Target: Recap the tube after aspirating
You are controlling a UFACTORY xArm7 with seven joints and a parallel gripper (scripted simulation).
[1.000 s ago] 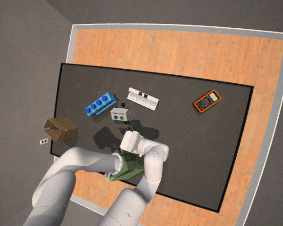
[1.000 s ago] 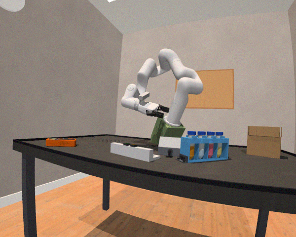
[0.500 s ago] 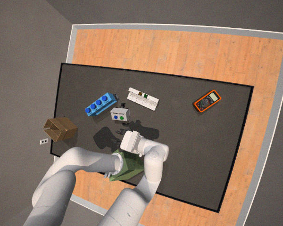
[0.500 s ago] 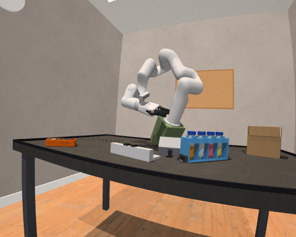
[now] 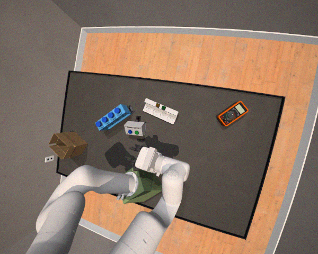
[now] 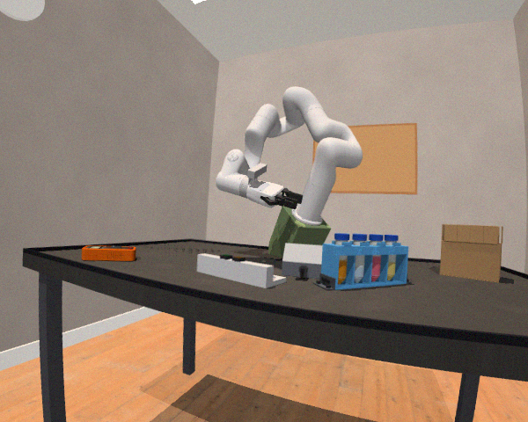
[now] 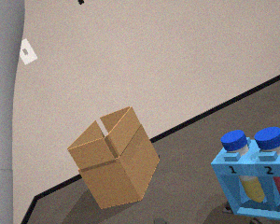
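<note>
The tube neck is 18 cm ahead of my hand, 20 cm to the left of it and 10 cm below it. The rest, counted from my hand: blue cycle key 7 cm ahead, 10 cm to the left, 14 cm below; then key housing 9 cm ahead, 8 cm to the left, 16 cm below; then green ready key 8 cm ahead, 6 cm to the left, 14 cm below.
</note>
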